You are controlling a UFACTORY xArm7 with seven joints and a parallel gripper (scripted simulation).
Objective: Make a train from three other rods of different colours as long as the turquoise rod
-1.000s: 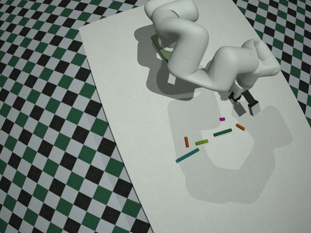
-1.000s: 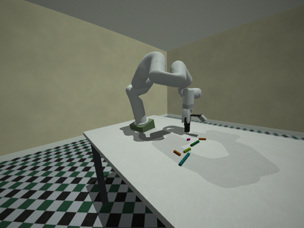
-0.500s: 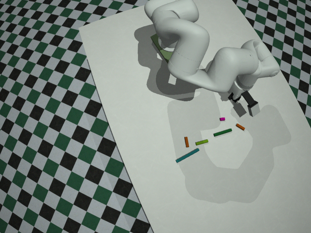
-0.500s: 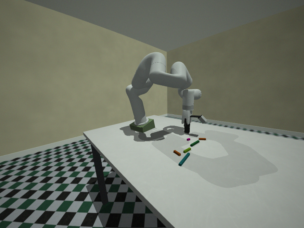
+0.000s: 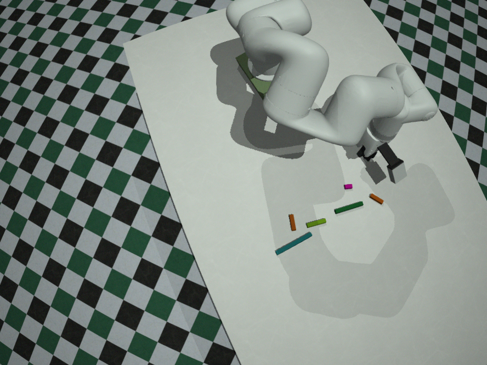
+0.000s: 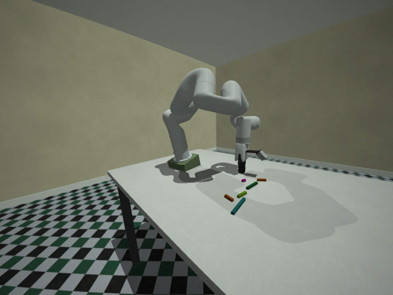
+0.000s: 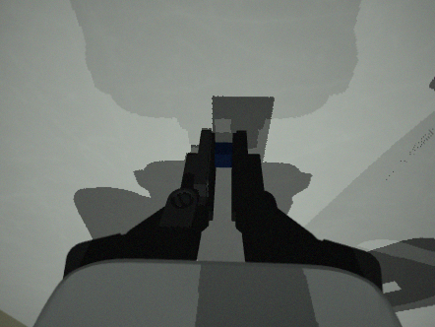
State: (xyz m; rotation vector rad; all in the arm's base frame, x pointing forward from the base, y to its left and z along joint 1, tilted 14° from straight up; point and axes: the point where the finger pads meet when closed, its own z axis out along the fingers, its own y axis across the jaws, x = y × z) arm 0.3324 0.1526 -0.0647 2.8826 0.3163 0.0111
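Now: the blue rod 2 cm below my hand. Round my hand: magenta rod 6 cm ahead, 9 cm to the right, 2 cm below; then green rod 12 cm ahead, 11 cm to the right, 2 cm below; then lime rod 12 cm ahead, 21 cm to the right, 2 cm below.
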